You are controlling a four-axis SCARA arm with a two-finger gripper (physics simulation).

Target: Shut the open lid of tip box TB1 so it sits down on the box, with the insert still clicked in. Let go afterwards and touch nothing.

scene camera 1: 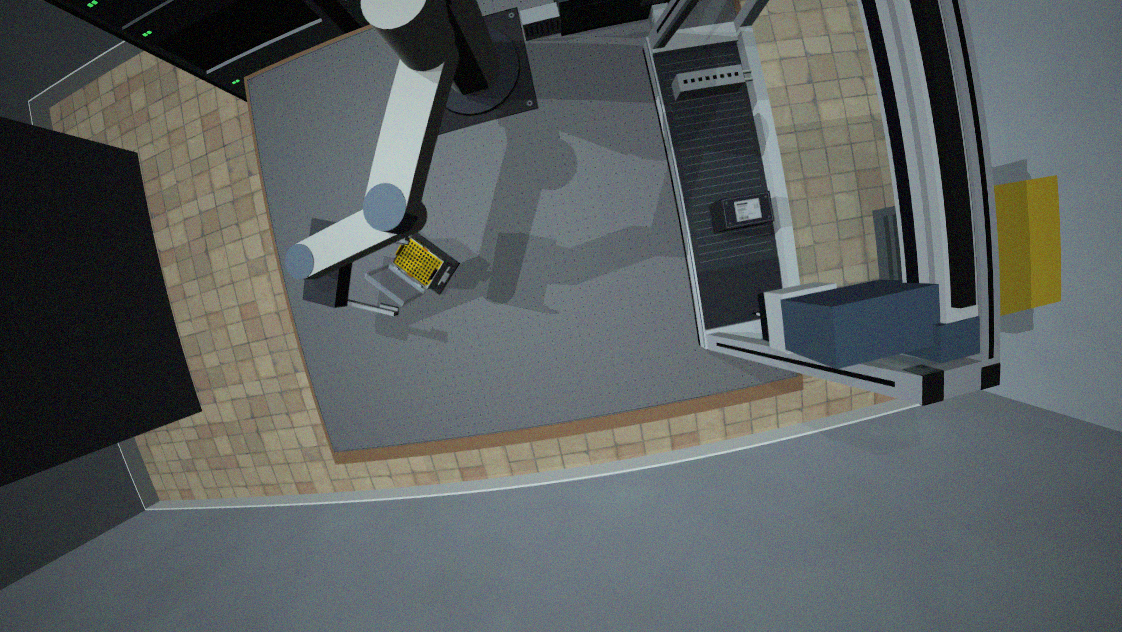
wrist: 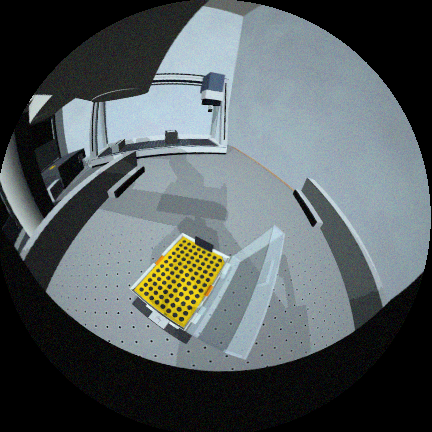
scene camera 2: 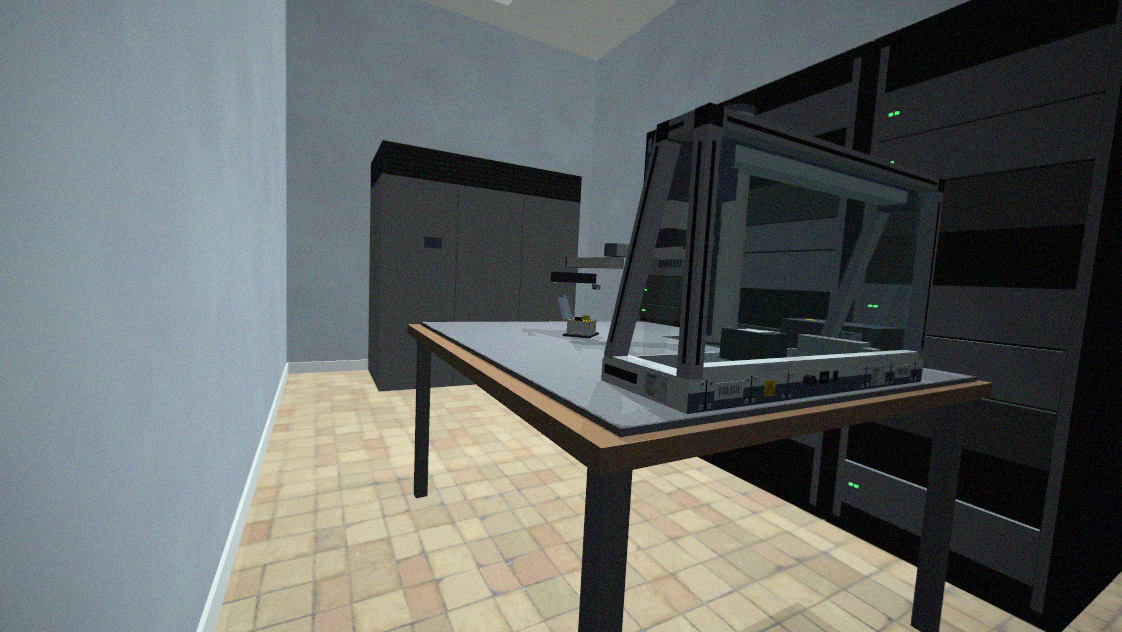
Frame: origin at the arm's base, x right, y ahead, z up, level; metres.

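Where they show: gripper, fingertip midpoint: (scene camera 1: pixel 401 276) (wrist: pixel 221 167) (scene camera 2: pixel 577 286); arm's base at its link origin: (scene camera 1: pixel 475 73).
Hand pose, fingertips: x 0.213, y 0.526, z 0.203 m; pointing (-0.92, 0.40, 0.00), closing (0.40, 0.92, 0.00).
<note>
Things, the pixels of their top centre, and the offset from my fingertips. "pt": a spot on its surface instead.
- Tip box TB1 at its top centre: (wrist: pixel 181 272) (scene camera 1: pixel 416 262) (scene camera 2: pixel 582 318) dx +0.021, dy -0.042, dz -0.125 m
- clear lid at its top centre: (wrist: pixel 255 263) (scene camera 1: pixel 384 284) (scene camera 2: pixel 567 294) dx +0.070, dy +0.004, dz -0.037 m
- blue-grey carriage at a spot on its surface: (scene camera 1: pixel 859 321) pt dx -0.714, dy +0.197, dz +0.297 m
- dark labelled block at a spot on its surface: (scene camera 1: pixel 741 211) pt dx -0.771, dy +0.005, dz -0.071 m
Tip box TB1 (scene camera 2: pixel 581 328) (wrist: pixel 150 270) is a small pale box on a dark base on the table. Its yellow perforated insert (scene camera 1: pixel 418 262) (scene camera 2: pixel 585 318) (wrist: pixel 180 280) lies inside its rim, with orange tabs at two sides; whether it is clicked in is too small to tell. The clear lid (scene camera 1: pixel 385 284) (scene camera 2: pixel 565 306) (wrist: pixel 268 265) stands open, leaning outward from the box's right edge in the wrist view. My gripper (scene camera 1: pixel 401 274) (scene camera 2: pixel 577 283) (wrist: pixel 221 167) is open and empty, its fingers wide apart, above the box and lid and touching neither.
A framed machine (scene camera 1: pixel 679 204) (scene camera 2: pixel 698 259) (wrist: pixel 221 149) stands at the table's far end from the box, with a blue-grey carriage (scene camera 1: pixel 859 321) (wrist: pixel 213 82). A dark labelled block (scene camera 1: pixel 741 211) (wrist: pixel 171 135) is on its deck. The arm's dark base plate (scene camera 1: pixel 527 86) is bolted to the table.
</note>
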